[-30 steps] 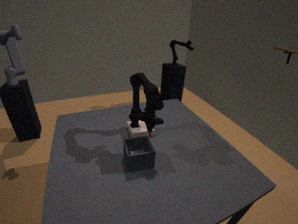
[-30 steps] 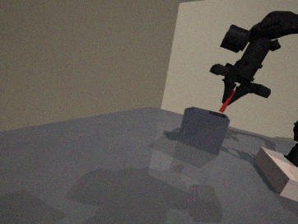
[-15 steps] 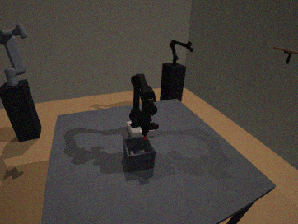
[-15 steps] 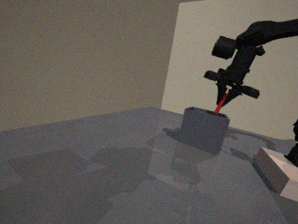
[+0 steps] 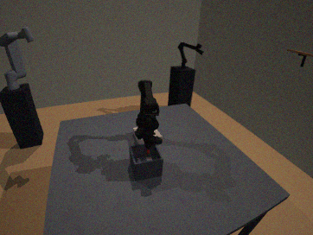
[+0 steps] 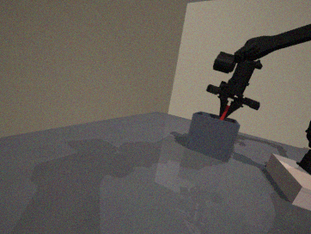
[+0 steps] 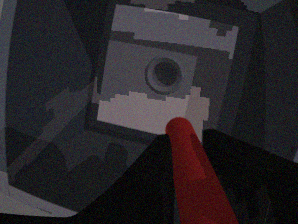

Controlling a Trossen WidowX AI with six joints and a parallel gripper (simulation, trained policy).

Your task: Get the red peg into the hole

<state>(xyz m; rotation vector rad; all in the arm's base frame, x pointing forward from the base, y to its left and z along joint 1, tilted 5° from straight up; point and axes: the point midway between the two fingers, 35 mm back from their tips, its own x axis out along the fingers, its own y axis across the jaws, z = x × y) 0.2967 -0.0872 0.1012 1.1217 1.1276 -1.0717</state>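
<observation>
Right now my gripper tip is 1 cm to the right of the red peg and 1 cm below it. Also, from my gripper tip: light plate: 10 cm below, 2 cm to the right, 2 cm ahead.
</observation>
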